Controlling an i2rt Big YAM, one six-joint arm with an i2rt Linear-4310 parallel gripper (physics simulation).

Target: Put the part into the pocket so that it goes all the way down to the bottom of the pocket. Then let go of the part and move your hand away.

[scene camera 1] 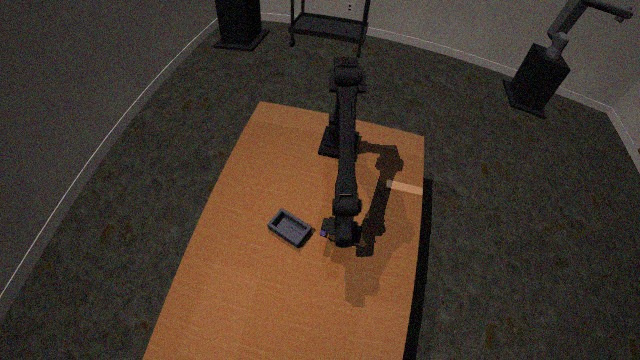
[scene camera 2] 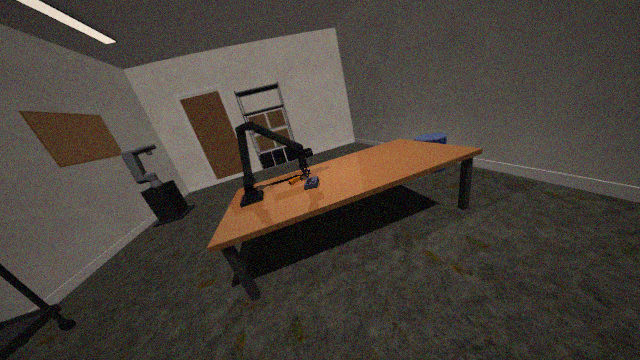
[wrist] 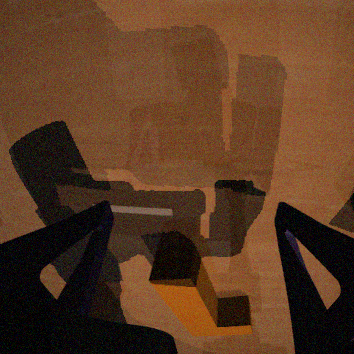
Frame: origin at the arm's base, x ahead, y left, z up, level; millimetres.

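Seen in the pictures: gripper, between the fingertips: (scene camera 2: 306, 176) (wrist: 191, 210); arm's base, origin of its link: (scene camera 2: 252, 196).
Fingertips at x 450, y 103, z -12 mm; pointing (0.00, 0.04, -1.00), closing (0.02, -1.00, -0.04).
Observation:
Offsets run from my fingertips to a thing's top centre. Level surfaces: height alone.
The orange part {dz +14, dx -97, dy -16 mm} (scene camera 2: 294, 180) (wrist: 182, 302) lies on the table. In the wrist view it is at the lower middle, partly in dark shadow; in scene camera 1 the arm hides it. The grey block with the rectangular pocket {dz +20, dx +8, dy -191 mm} (scene camera 1: 283, 237) (scene camera 2: 311, 184) sits on the table beside the arm's wrist; its pocket holds no orange part. My gripper (wrist: 191, 210) (scene camera 2: 305, 174) is open and points down above the table. Its fingers stand wide apart, on either side of the part in the wrist view, with nothing between them. Their height above the part is hard to tell.
The wooden table {dz -16 mm} (scene camera 1: 240, 280) (scene camera 2: 380, 165) carries the arm's base (scene camera 1: 330, 142) (scene camera 2: 251, 197) at one end. The arm's shadows cross the table. Off the table stand another robot arm on a black pedestal (scene camera 1: 537, 77) (scene camera 2: 165, 200) and a dark cart (scene camera 1: 330, 27).

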